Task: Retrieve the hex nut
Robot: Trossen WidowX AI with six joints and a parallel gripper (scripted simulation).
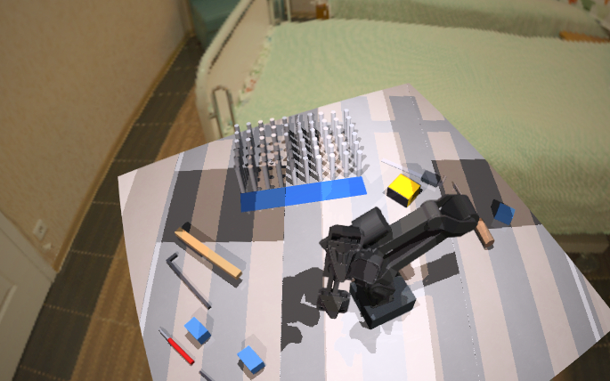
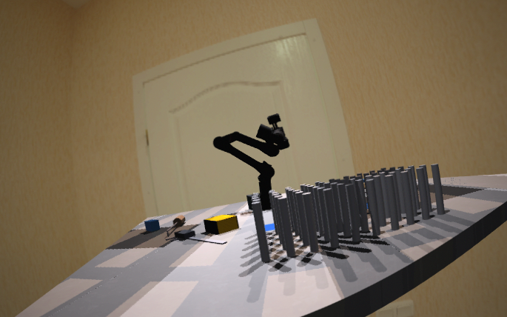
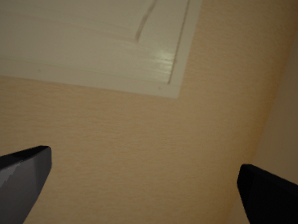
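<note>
Now: the brown-handled tool 32 cm ahead of my gripper tip, 58 cm to the right of it and 38 cm below it. Also, from my gripper tip: blue taped strip (57 cm ahead, 9 cm to the right, 39 cm below); hex nut (75 cm ahead, 3 cm to the right, 39 cm below); red-handled tool (19 cm ahead, 41 cm to the left, 38 cm below).
</note>
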